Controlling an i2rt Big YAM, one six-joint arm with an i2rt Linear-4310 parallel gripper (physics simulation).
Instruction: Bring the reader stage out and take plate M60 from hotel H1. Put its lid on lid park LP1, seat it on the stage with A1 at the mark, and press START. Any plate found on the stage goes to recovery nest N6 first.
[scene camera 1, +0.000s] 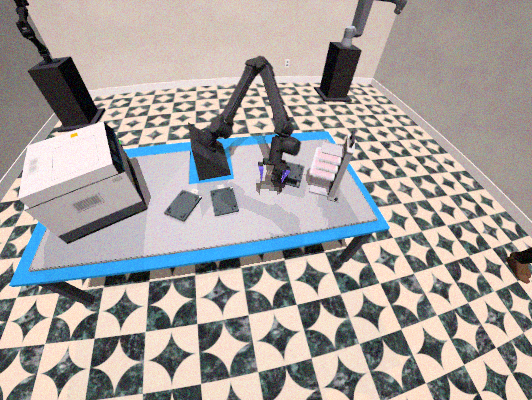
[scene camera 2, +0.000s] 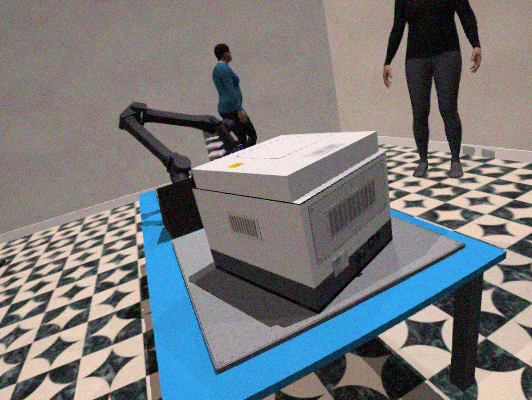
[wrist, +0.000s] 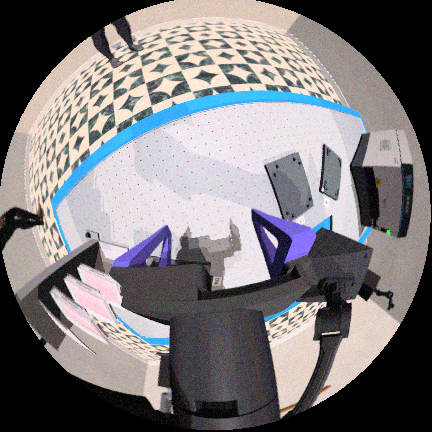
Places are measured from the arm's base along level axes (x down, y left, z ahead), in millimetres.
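Where they show: gripper, between the fingertips: (scene camera 1: 271, 181) (wrist: 208, 221); arm's base, origin of its link: (scene camera 1: 204, 142) (scene camera 2: 186, 193) (wrist: 336, 284).
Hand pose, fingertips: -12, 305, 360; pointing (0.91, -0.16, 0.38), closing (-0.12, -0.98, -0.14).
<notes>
Each offset is from my fingertips to the top centre of the thing, as dx, dy, dz. "spot": to the spot under its first point. Level surfaces: height alone.
My gripper (scene camera 1: 273, 175) (wrist: 208, 221) is open and empty above the table, left of the plate hotel (scene camera 1: 341, 172) in scene camera 1. The hotel holds several stacked pinkish-white plates @(-21, +298, -75) (scene camera 1: 325, 164) @(-75, +298, -75) (scene camera 2: 215, 145) @(+32, +298, -75) (wrist: 100, 287); I cannot read which is M60. The white reader @(-175, -869, -132) (scene camera 1: 75, 175) (scene camera 2: 255, 215) (wrist: 387, 185) stands at the other end of the table. Its stage and START button cannot be made out. Two flat dark grey pads @(spot: +135, -434, -26) (scene camera 1: 183, 205) @(spot: +137, -229, -24) (scene camera 1: 224, 201) (wrist: 290, 185) (wrist: 331, 171) lie between reader and gripper. Their labels are unreadable, so I cannot tell LP1 or N6.
A dark nest block @(+71, +137, -158) (scene camera 1: 295, 174) sits between the gripper and the hotel. The arm's black base (scene camera 1: 210, 162) (scene camera 2: 180, 207) stands at the table's back edge. The table @(dx +160) (scene camera 1: 200, 259) has a blue rim. Two people (scene camera 2: 227, 90) (scene camera 2: 433, 75) stand beyond the table.
</notes>
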